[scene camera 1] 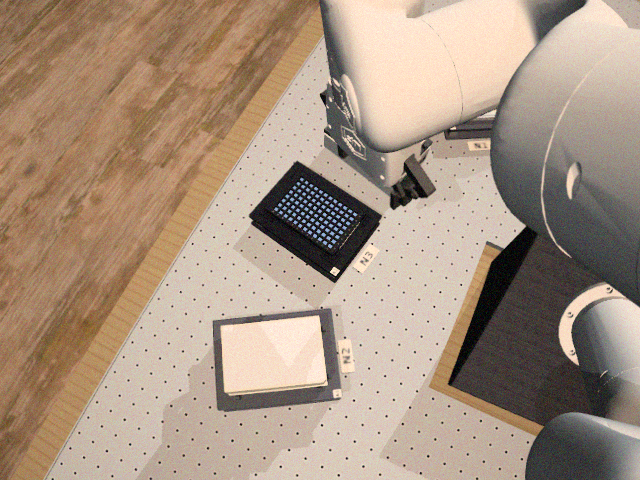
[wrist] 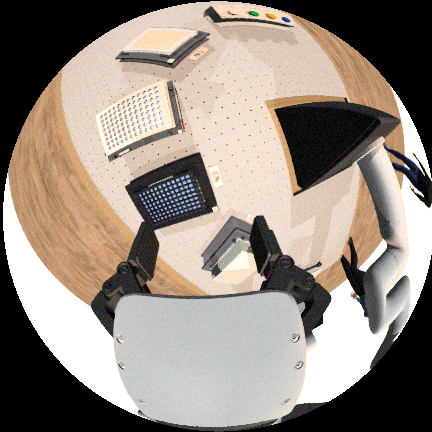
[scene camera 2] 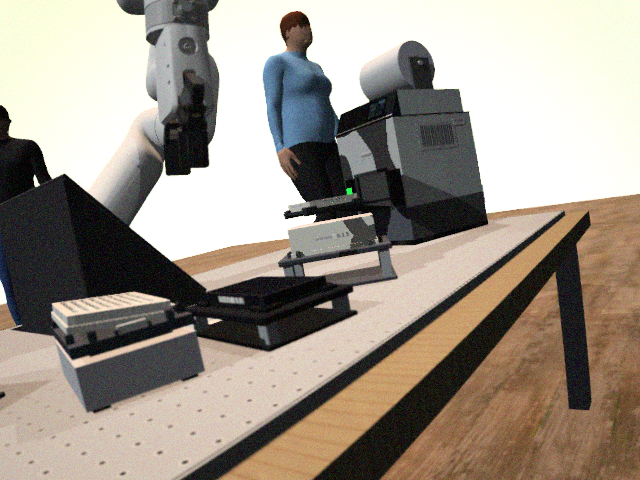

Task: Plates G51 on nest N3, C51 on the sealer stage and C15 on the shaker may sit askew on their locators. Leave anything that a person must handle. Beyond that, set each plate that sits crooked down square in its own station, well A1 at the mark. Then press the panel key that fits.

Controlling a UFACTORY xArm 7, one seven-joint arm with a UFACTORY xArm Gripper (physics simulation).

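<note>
My gripper (scene camera 1: 412, 190) (scene camera 2: 187, 164) (wrist: 201, 230) is open and empty, high above the table near nest N3. A black plate with blue wells (scene camera 1: 316, 212) (scene camera 2: 268, 290) (wrist: 172, 198) lies on nest N3 (scene camera 1: 313, 260); whether it is slightly crooked I cannot tell. The white plate on the shaker (scene camera 2: 111, 304) (wrist: 136, 119) looks slightly tilted against the shaker (scene camera 2: 136, 364) in scene camera 2; the arm hides it in scene camera 1. The plate on the sealer stage (scene camera 2: 325, 202) is too small to judge. The key panel (wrist: 245, 19) has white, green, yellow and blue keys.
A cream plate (scene camera 1: 273, 356) (scene camera 2: 330, 235) sits on nest N2 (scene camera 1: 279, 401). Another plate (wrist: 162, 40) is on nest N1. A dark wedge-shaped base (scene camera 1: 516, 330) (scene camera 2: 41, 258) (wrist: 325, 140) stands beside the stations. The sealer (scene camera 2: 434, 155) and a person in blue (scene camera 2: 299, 103) are behind.
</note>
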